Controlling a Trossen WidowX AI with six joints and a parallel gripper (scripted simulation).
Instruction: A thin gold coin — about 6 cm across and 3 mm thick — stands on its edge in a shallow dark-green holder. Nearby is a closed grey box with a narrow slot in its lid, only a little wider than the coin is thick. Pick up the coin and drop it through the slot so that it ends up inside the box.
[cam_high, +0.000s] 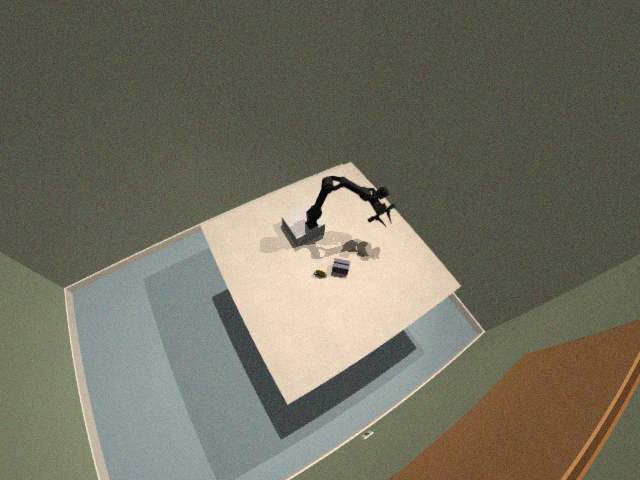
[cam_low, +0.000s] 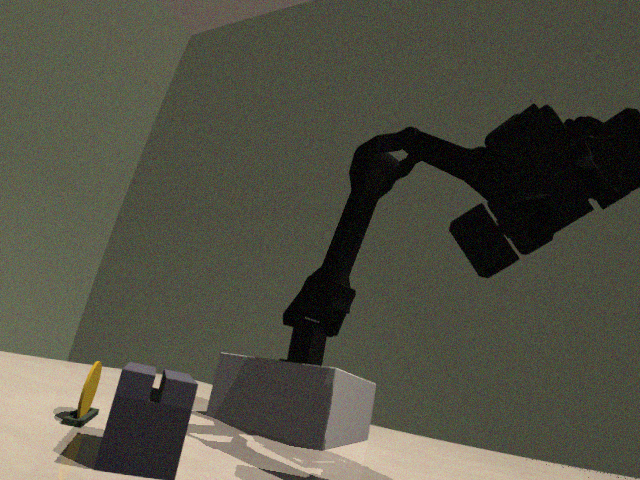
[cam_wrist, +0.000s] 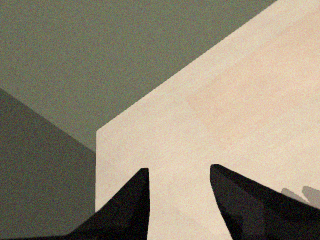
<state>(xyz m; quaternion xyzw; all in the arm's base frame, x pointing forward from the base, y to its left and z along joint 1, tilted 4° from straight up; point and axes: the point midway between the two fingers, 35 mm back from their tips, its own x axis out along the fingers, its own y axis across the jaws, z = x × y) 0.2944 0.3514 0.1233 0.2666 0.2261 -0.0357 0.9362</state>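
The gold coin lies 2 cm behind my gripper tip, 45 cm to the right of it and 22 cm below it.
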